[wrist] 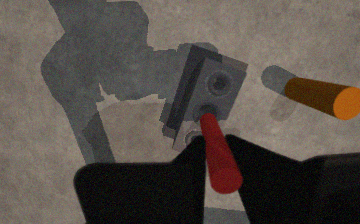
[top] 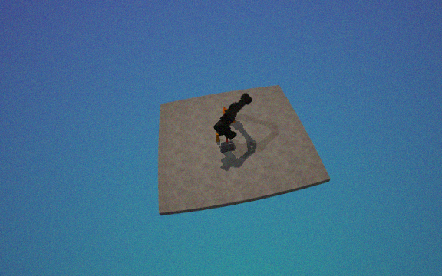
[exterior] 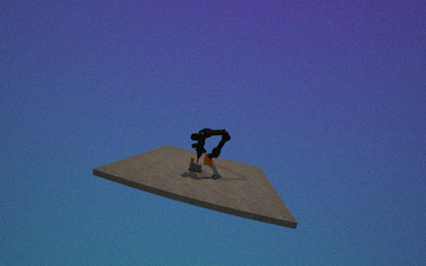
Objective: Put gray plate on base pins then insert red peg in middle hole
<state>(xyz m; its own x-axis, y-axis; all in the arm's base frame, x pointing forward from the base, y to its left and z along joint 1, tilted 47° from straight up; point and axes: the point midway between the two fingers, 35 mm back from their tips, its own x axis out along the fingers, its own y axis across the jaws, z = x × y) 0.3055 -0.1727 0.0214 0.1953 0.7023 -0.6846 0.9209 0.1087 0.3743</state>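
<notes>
The gray plate lies 7 cm below my gripper tip. The rest, counted from my gripper tip: base 10 cm below; orange peg 11 cm behind, 5 cm to the right, 7 cm below; red peg right at my gripper tip.
</notes>
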